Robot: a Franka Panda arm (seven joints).
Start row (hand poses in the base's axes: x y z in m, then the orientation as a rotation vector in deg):
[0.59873, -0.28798, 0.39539, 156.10, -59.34, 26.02]
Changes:
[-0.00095, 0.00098, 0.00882, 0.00, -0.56, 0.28]
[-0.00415, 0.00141, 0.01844, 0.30, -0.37, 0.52]
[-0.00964, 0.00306, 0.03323, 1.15, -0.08, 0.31]
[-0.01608, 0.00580, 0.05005, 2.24, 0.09, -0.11]
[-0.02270, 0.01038, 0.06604, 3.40, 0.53, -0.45]
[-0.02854, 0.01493, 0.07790, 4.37, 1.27, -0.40]
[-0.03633, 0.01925, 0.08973, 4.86, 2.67, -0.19]
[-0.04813, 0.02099, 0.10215, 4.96, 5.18, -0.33]
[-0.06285, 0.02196, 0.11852, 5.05, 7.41, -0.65]
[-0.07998, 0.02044, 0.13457, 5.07, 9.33, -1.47]
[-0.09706, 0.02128, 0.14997, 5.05, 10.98, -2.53]
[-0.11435, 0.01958, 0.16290, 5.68, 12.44, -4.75]
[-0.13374, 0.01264, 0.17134, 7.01, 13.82, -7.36]
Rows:
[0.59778, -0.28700, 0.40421, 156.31, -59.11, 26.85]
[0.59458, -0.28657, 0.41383, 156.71, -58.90, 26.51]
[0.58909, -0.28492, 0.42862, 157.31, -59.53, 25.72]
[0.58265, -0.28218, 0.44544, 157.98, -60.60, 24.97]
[0.57603, -0.27760, 0.46143, 158.73, -61.53, 23.81]
[0.57019, -0.27305, 0.47329, 159.55, -61.76, 22.35]
[0.56240, -0.26873, 0.48512, 160.00, -61.36, 20.17]
[0.55060, -0.26699, 0.49754, 159.72, -60.91, 16.53]
[0.53588, -0.26602, 0.51391, 159.30, -60.75, 13.29]
[0.51875, -0.26754, 0.52996, 158.48, -61.29, 10.45]
[0.50167, -0.26670, 0.54536, 157.48, -62.18, 7.99]
[0.48438, -0.26840, 0.55829, 156.21, -64.92, 5.31]
[0.46499, -0.27534, 0.56673, 155.16, -68.51, 2.32]

